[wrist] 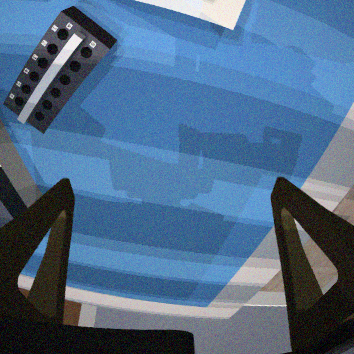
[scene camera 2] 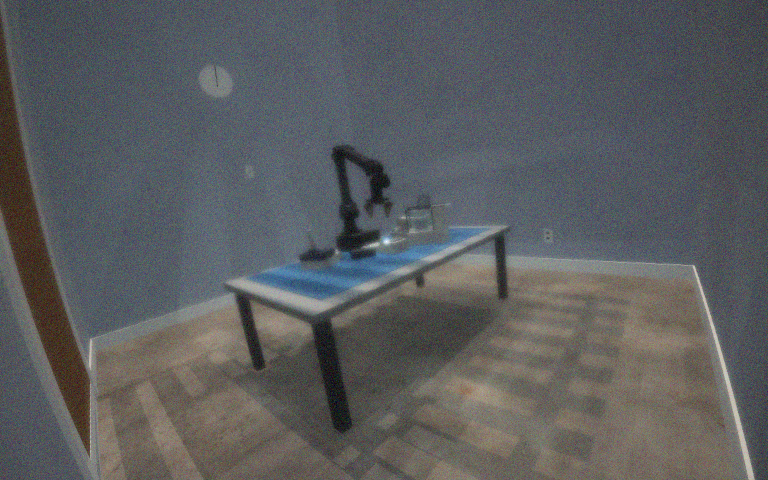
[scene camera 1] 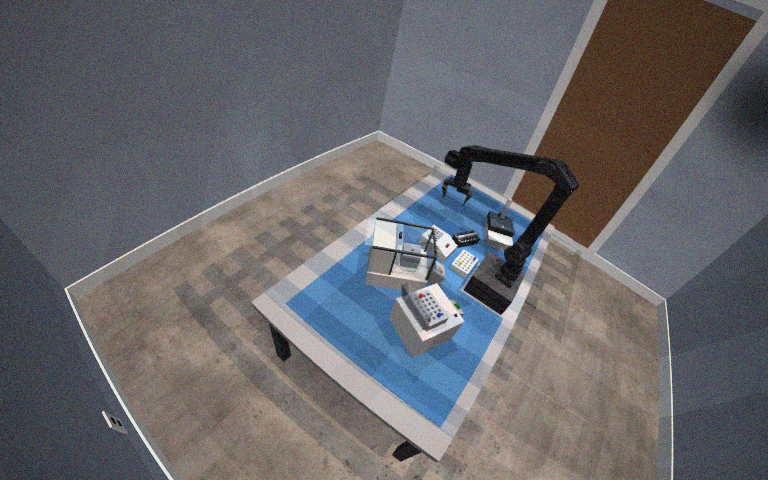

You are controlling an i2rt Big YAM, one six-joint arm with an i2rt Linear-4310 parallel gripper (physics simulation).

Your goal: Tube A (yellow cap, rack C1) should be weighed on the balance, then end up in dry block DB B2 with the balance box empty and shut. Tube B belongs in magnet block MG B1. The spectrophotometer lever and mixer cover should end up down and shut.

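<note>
My gripper is open and empty, high above the far part of the table. The black magnet block lies at upper left in the wrist view; no tube shows in its visible holes. A yellow cap shows in the small white rack. The white dry block unit stands beside the balance. I cannot tell the balance door's state. A dark-topped device has an upright part. Tube B cannot be identified.
A large white box near the front carries a grey block with red and blue caps. The arm's dark base stands at the table edge. The balance's dark-framed box rises above the neighbouring dry block.
</note>
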